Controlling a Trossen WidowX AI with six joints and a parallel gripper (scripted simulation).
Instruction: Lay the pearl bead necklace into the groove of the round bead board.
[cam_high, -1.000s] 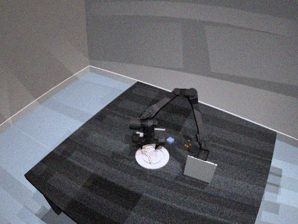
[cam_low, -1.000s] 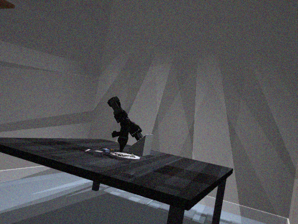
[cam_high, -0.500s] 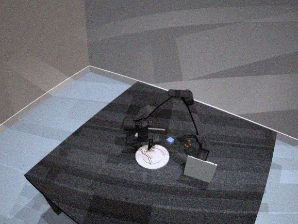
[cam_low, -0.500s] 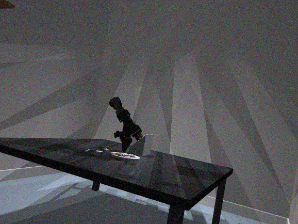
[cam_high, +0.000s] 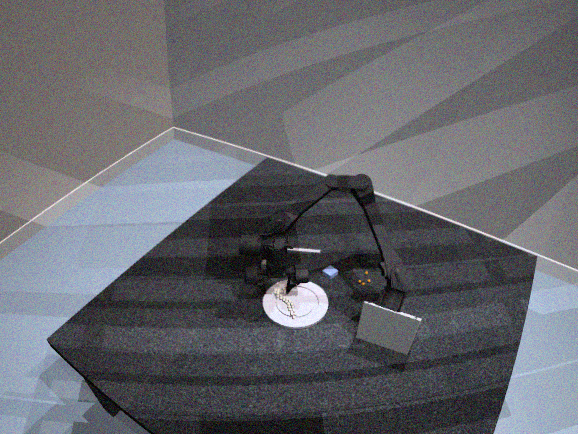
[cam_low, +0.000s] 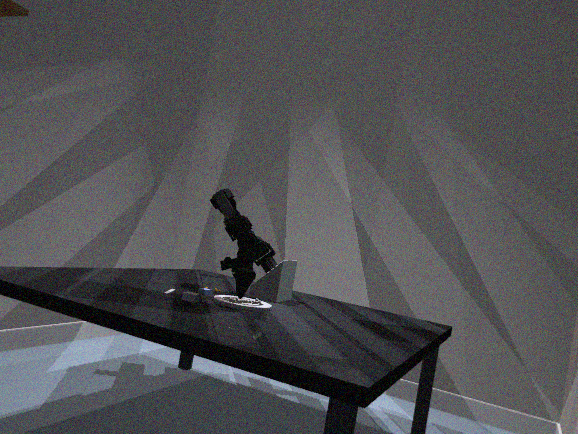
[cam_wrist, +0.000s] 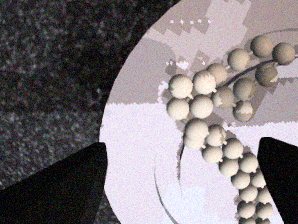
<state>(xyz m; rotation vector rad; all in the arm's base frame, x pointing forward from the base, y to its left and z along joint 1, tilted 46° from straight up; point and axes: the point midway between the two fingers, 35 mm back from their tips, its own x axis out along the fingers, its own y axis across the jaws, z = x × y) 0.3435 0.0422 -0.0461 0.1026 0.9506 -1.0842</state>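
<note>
The round white bead board lies 6 cm behind my gripper tip, 2 cm to the right of it and 2 cm below it. Also, from my gripper tip: small white block 10 cm ahead, 11 cm to the right, 2 cm below; small blue cube 8 cm behind, 19 cm to the right, 2 cm below; thin white stick 6 cm ahead, 24 cm to the right, 3 cm below.
</note>
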